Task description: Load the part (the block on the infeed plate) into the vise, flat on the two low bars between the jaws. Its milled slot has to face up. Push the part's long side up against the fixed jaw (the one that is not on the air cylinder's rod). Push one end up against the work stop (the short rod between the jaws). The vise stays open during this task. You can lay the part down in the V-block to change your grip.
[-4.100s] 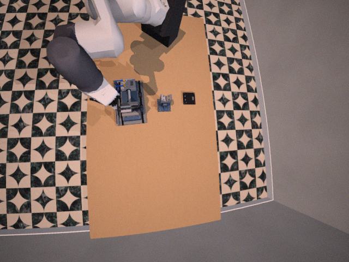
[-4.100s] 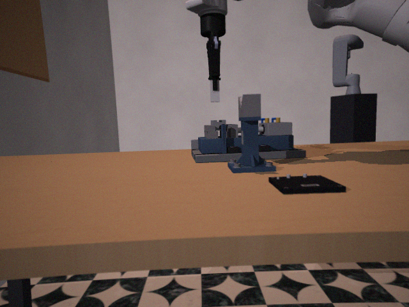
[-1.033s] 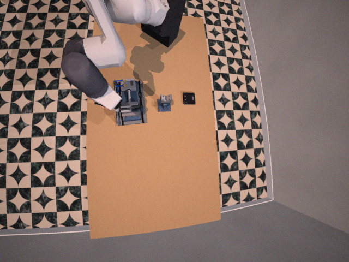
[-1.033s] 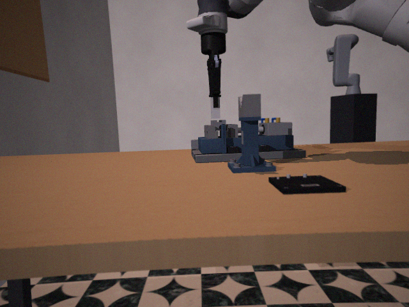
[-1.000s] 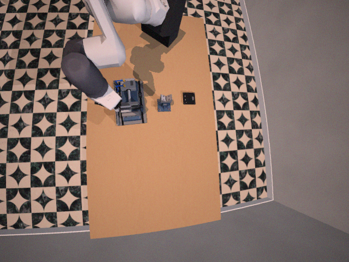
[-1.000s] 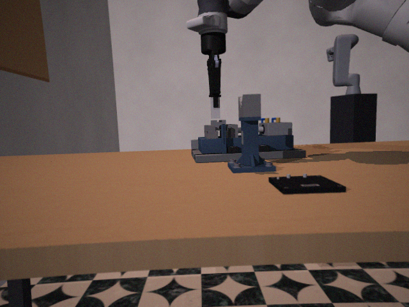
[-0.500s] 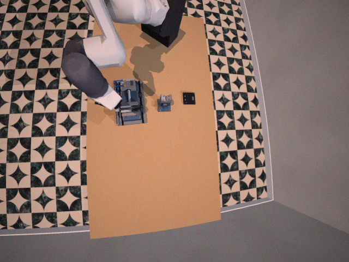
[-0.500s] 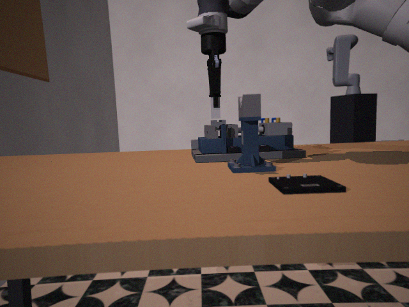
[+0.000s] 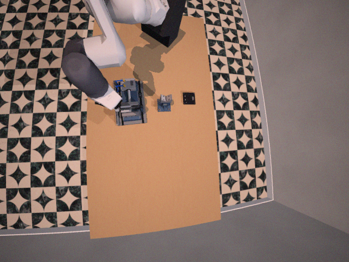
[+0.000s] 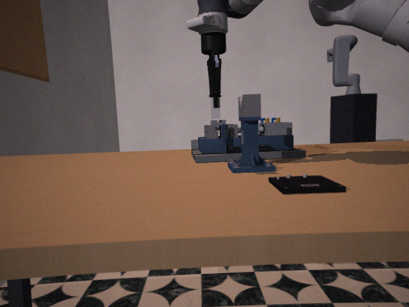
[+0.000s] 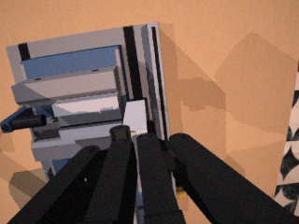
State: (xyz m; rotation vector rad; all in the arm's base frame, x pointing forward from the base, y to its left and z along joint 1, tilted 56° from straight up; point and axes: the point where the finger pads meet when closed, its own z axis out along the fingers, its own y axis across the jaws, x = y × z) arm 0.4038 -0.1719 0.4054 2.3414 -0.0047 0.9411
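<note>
The part lies 10 mm ahead of my hand, 40 mm to the left of it and 50 mm below it. The rest, counted from my hand: fixed jaw: 50 mm ahead, 60 mm to the left, 70 mm below; then work stop: 30 mm ahead, 110 mm to the left, 60 mm below; then air cylinder rod: 60 mm behind, 90 mm to the left, 70 mm below.
</note>
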